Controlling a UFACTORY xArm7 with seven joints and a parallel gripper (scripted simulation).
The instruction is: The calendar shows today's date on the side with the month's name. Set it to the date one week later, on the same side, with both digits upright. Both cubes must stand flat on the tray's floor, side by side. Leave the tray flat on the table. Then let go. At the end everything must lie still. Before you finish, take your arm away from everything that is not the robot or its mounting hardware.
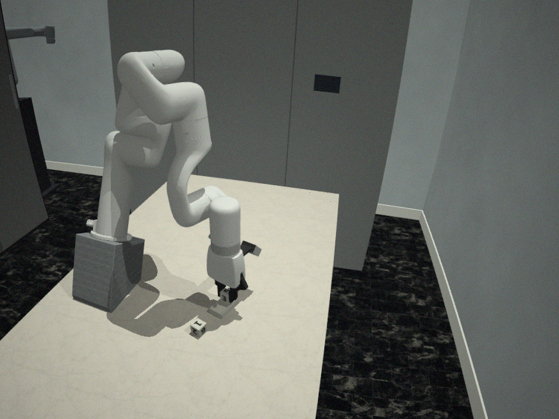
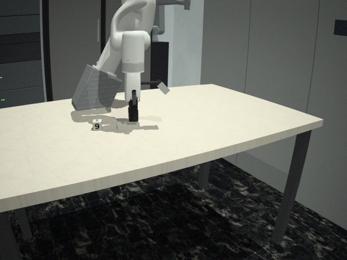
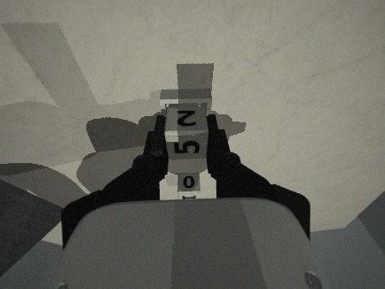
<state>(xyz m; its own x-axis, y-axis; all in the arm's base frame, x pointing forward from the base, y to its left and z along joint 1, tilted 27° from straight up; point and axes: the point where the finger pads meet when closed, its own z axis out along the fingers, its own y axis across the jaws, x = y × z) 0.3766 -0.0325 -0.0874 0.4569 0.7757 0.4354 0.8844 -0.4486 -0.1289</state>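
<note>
The tray is 1 cm behind my hand, 2 cm to the right of it and 4 cm below it. The rest, counted from my hand: digit cube: 6 cm behind, 11 cm to the right, 3 cm below.
</note>
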